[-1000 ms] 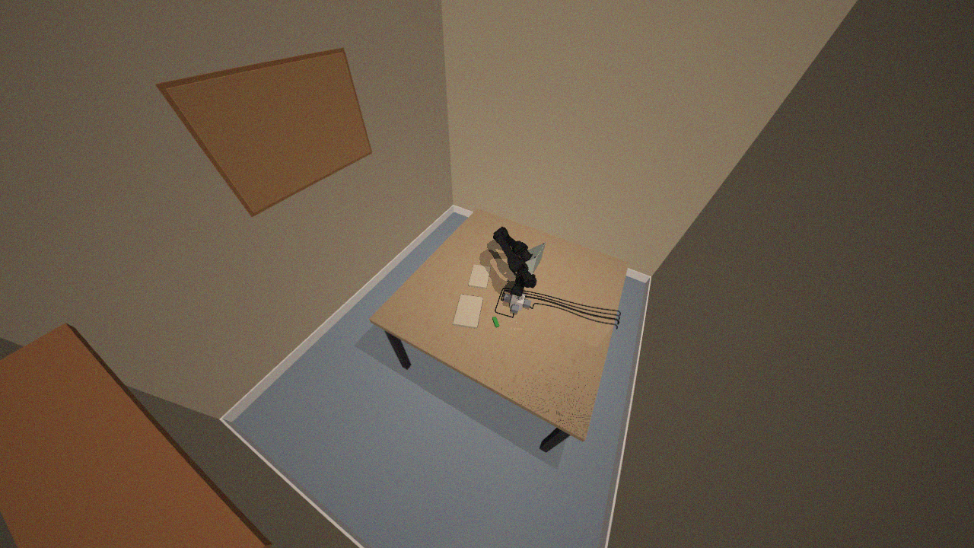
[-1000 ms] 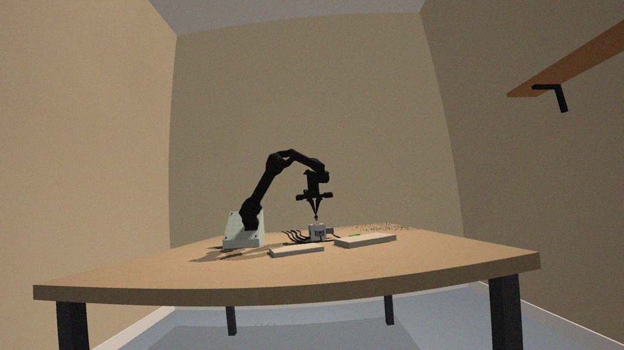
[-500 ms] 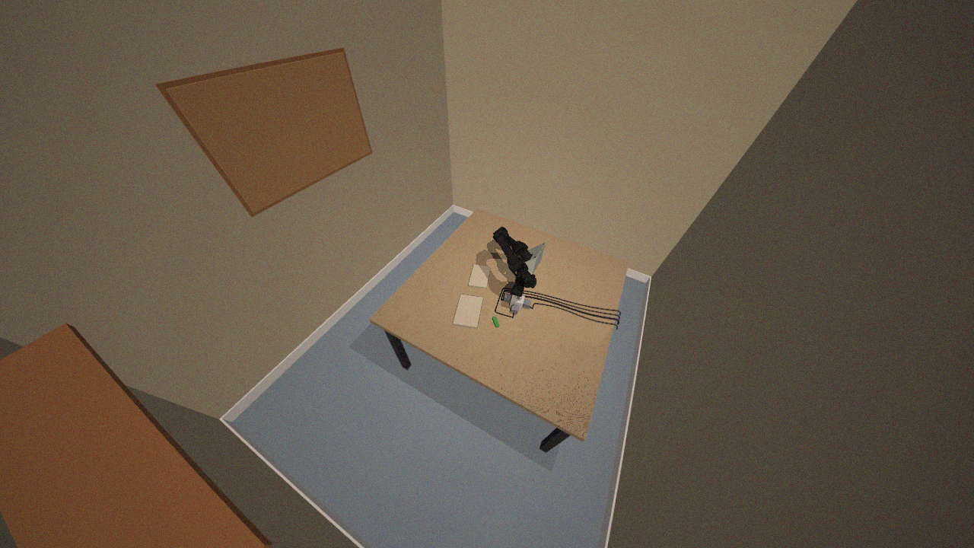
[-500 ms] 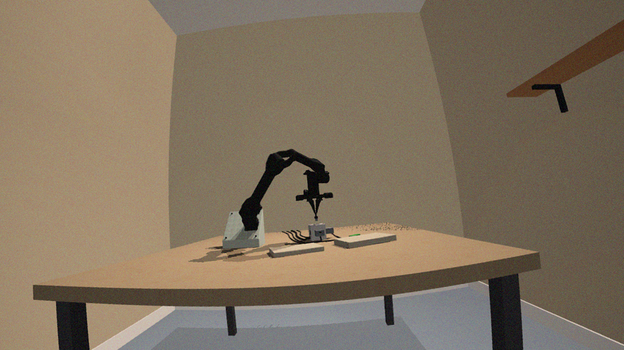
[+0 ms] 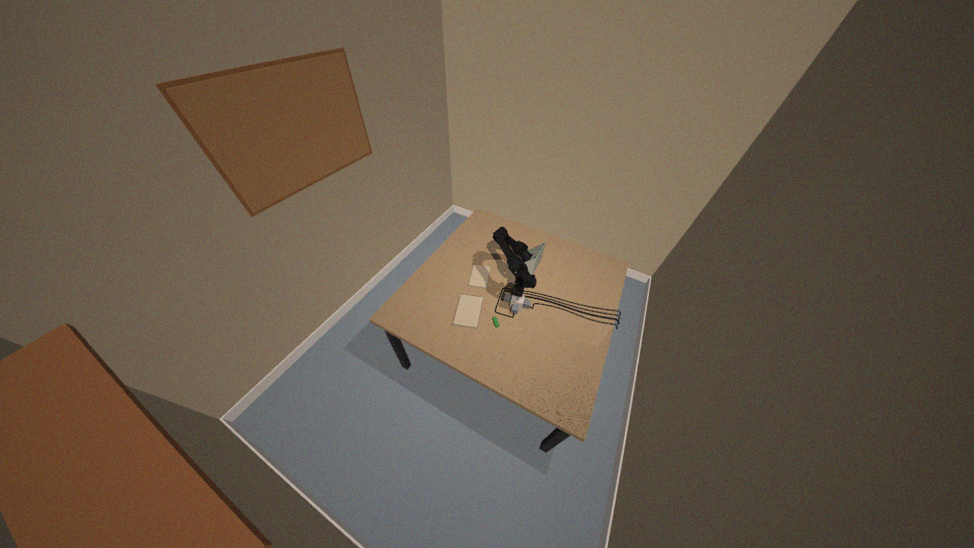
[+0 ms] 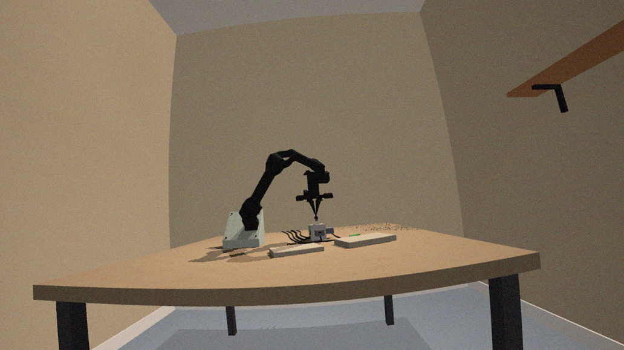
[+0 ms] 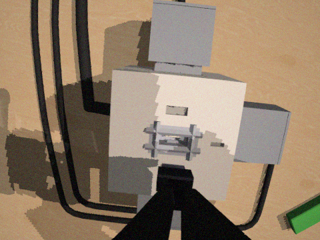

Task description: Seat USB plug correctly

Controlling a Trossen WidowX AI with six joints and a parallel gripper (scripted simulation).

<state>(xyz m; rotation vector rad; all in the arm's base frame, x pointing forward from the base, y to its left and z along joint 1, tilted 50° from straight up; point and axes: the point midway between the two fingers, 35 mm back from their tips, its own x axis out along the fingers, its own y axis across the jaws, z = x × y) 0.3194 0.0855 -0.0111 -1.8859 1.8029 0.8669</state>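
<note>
My gripper tip is 2 cm above the black USB plug. Round my gripper tip: green object (18 cm ahead, 12 cm below, 5 cm to the right).
</note>
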